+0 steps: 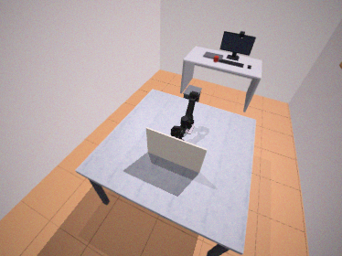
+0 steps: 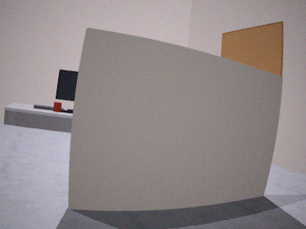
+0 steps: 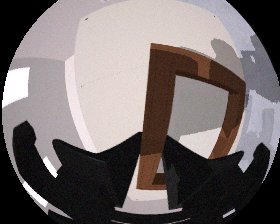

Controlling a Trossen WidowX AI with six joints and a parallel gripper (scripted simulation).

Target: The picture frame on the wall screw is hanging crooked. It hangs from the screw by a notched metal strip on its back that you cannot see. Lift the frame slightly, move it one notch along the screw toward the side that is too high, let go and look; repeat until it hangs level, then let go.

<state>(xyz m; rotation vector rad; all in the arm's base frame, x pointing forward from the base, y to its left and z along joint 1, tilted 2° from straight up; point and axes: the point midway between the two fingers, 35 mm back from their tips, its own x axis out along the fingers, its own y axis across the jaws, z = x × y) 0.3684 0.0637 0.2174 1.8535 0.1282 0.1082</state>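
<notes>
Now: the brown wooden picture frame 2 cm to the left of my gripper tip and 5 cm below it. Also, from my gripper tip: wall panel: 1 cm ahead, 1 cm to the left, 6 cm below.
</notes>
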